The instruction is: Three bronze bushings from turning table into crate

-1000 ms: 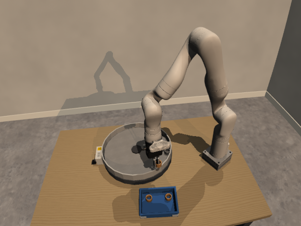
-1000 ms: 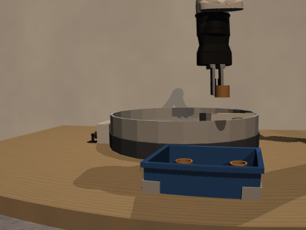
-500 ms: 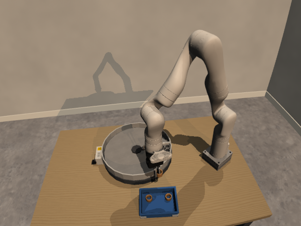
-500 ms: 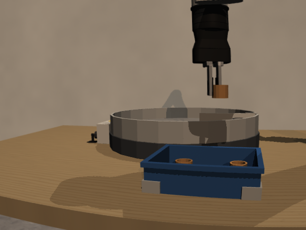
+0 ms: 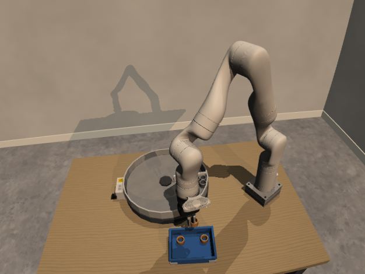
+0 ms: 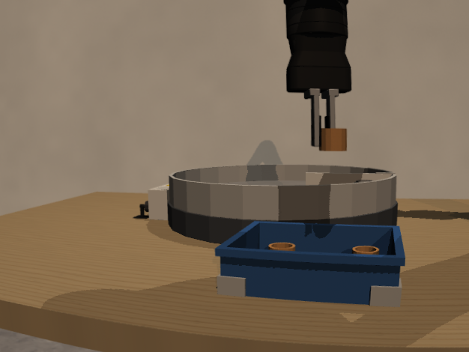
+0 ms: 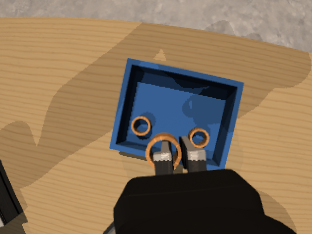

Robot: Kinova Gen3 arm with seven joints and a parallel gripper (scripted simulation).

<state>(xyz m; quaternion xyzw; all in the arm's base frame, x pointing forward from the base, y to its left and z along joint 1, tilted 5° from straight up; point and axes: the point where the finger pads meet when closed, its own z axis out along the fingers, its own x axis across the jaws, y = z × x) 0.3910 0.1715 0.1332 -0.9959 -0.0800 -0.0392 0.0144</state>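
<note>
My hand is 14 cm above the blue crate, 3 cm to the right of it and 1 cm short of it. The rest, counted from my hand: round grey turning table: 32 cm to the right, 11 cm below, 7 cm ahead.
</note>
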